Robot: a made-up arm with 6 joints.
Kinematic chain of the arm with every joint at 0, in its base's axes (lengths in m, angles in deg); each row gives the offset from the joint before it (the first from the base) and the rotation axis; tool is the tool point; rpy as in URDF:
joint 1: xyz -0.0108 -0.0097 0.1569 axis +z
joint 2: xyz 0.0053 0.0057 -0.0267 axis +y
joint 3: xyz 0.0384 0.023 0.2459 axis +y
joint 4: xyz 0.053 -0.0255 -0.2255 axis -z
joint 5: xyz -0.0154 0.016 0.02 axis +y
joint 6: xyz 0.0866 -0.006 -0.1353 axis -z
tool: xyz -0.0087 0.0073 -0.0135 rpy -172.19 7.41 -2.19
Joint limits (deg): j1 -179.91..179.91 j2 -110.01..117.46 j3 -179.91..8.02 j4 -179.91..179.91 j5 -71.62..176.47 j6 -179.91..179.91
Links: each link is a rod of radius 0.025 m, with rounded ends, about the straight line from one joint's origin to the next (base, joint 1, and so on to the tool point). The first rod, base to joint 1, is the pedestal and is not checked.
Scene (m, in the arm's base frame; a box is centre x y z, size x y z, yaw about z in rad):
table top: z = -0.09
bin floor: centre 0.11 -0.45 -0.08 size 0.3 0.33 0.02 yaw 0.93
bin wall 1: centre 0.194 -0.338 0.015 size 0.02 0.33 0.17 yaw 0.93
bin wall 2: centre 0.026 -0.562 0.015 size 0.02 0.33 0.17 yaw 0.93
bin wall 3: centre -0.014 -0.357 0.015 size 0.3 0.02 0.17 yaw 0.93
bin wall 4: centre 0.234 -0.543 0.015 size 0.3 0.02 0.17 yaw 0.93
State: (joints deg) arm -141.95 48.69 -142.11 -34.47 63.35 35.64
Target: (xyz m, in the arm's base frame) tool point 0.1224 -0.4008 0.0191
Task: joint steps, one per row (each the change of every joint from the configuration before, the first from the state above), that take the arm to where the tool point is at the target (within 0.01 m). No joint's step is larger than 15 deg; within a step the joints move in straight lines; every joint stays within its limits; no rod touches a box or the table.
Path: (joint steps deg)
1: 14.05 -4.56 5.49 5.55 6.84 -0.41
2: 14.05 -4.55 5.48 5.55 6.85 -0.42
3: 14.05 -4.56 5.49 5.55 6.84 -0.41
4: 14.06 -4.56 5.48 5.55 6.85 -0.41
5: 14.05 -4.56 5.49 5.55 6.84 -0.42
6: -0.08 11.96 2.20 0.01 -3.65 0.39
7: -0.08 11.97 2.19 0.00 -3.65 0.39

